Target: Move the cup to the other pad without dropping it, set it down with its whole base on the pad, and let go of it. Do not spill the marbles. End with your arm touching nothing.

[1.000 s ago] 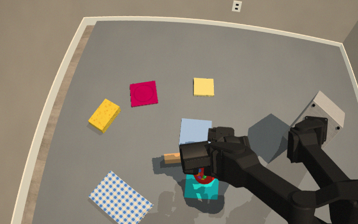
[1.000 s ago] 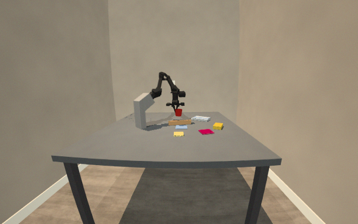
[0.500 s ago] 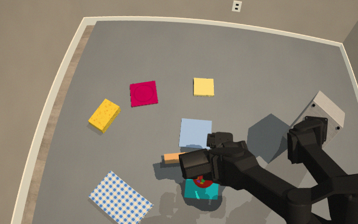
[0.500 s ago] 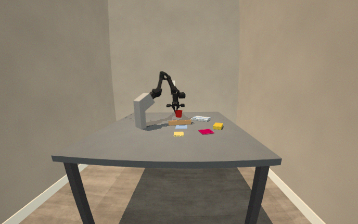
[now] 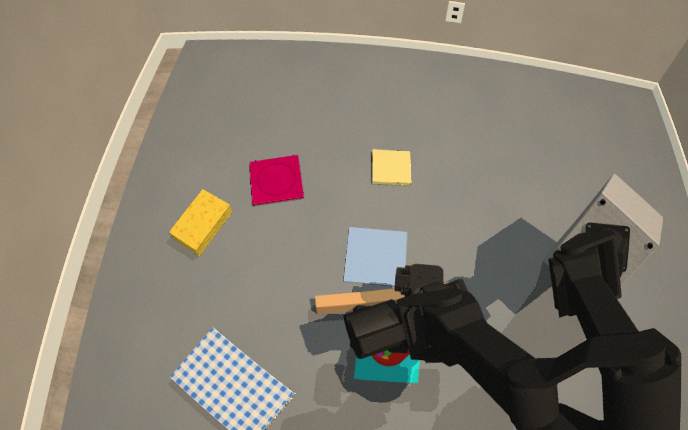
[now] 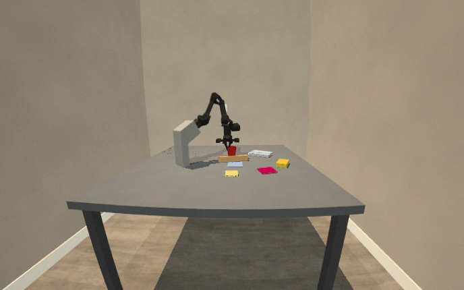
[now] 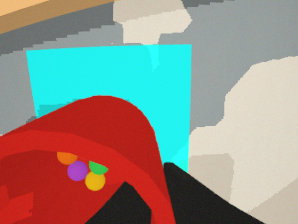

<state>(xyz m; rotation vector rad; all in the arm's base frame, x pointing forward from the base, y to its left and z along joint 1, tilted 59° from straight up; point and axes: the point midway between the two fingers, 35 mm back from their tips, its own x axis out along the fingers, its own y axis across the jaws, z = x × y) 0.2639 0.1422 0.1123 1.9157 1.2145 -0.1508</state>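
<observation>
Now: hand 5 cm above the cup, 3 cm short of it and 1 cm to the right of it. Round my hand: yellow sponge 44 cm ahead, 8 cm below, 5 cm to the right; teal pad 11 cm below, 3 cm ahead, 1 cm to the left; bar 9 cm below, 7 cm to the right, 7 cm ahead.
</observation>
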